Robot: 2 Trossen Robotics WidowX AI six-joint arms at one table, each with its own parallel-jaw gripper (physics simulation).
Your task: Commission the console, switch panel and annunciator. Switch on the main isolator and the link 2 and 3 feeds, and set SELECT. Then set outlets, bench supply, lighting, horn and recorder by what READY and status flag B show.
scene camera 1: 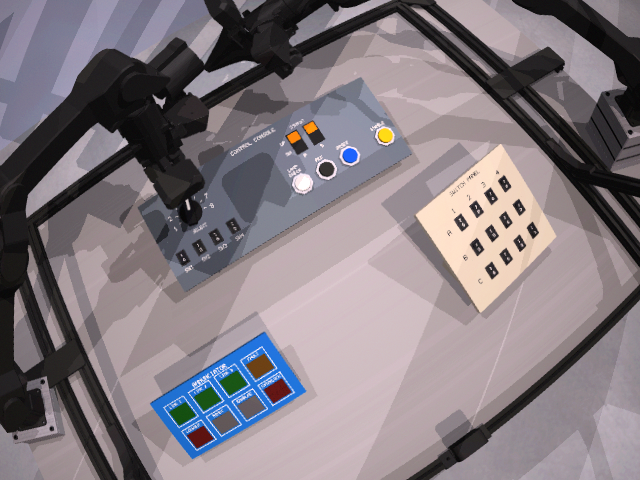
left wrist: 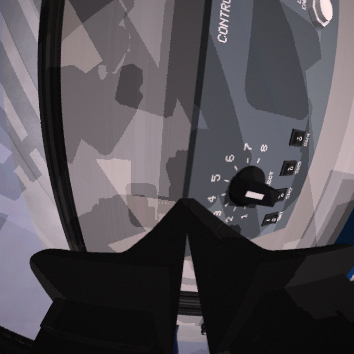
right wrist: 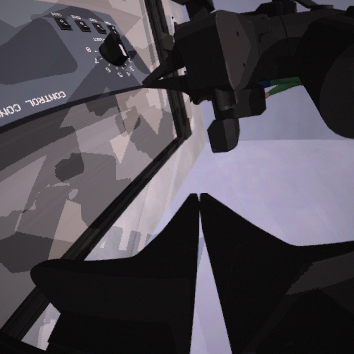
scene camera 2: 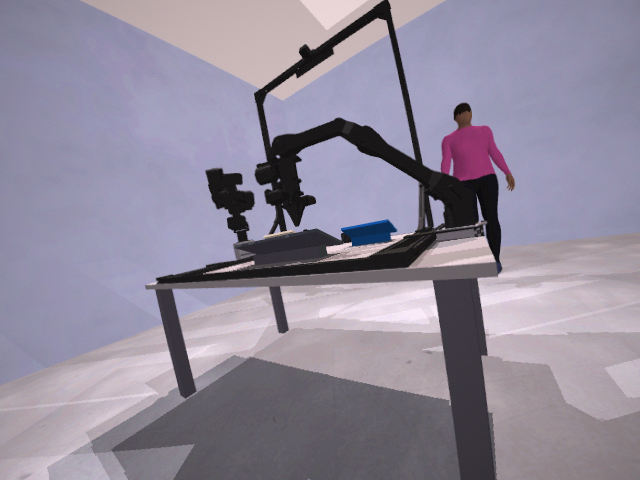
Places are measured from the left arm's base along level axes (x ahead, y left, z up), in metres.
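Where they show: left gripper, fingertip midpoint: (left wrist: 185, 204) (right wrist: 144, 84) (scene camera 2: 297, 226); right gripper, fingertip midpoint: (scene camera 1: 205, 69) (right wrist: 197, 199) (scene camera 2: 247, 206); left arm's base, link origin: (scene camera 1: 29, 410) (scene camera 2: 461, 225); right arm's base, link origin: (scene camera 1: 635, 109) (scene camera 2: 243, 241).
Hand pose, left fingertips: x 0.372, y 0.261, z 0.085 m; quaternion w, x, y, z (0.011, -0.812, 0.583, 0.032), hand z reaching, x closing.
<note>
Each offset is from my left fingertips to the centre of the thing.
The grey control console @[dx +0.147, dy -0.027, dz -0.069 m] (scene camera 1: 268, 191) (left wrist: 225, 100) (right wrist: 30, 55) carries a black SELECT knob @[dx +0.014, dy -0.052, dz -0.029 m] (scene camera 1: 189, 211) (left wrist: 252, 187) (right wrist: 114, 49); its exact setting is unclear. Two status flags show orange in their upper halves. The cream switch panel @[dx +0.411, dy -0.213, dz -0.067 m] (scene camera 1: 439, 222) has rows A to C; switch positions are too small to read. On the blue annunciator @[dx -0.016, dy -0.320, dz -0.078 m] (scene camera 1: 159, 404) (scene camera 2: 369, 227) the tiles look dull, the lower middle two grey. My left gripper (scene camera 1: 174, 205) (scene camera 2: 297, 224) (left wrist: 185, 204) is shut and empty, above the console beside the knob. My right gripper (scene camera 1: 207, 68) (right wrist: 197, 199) is shut and empty, beyond the console's back edge.
White @[dx +0.185, dy -0.058, dz -0.053 m] (scene camera 1: 302, 182), black @[dx +0.226, dy -0.048, dz -0.053 m] (scene camera 1: 326, 169), blue @[dx +0.267, dy -0.038, dz -0.053 m] (scene camera 1: 349, 155) and yellow @[dx +0.331, dy -0.022, dz -0.053 m] (scene camera 1: 384, 135) buttons line the console. Switches SW1 to SW4 sit in front of the knob. A black frame borders the table. The left arm shows close to the right gripper in the right wrist view.
</note>
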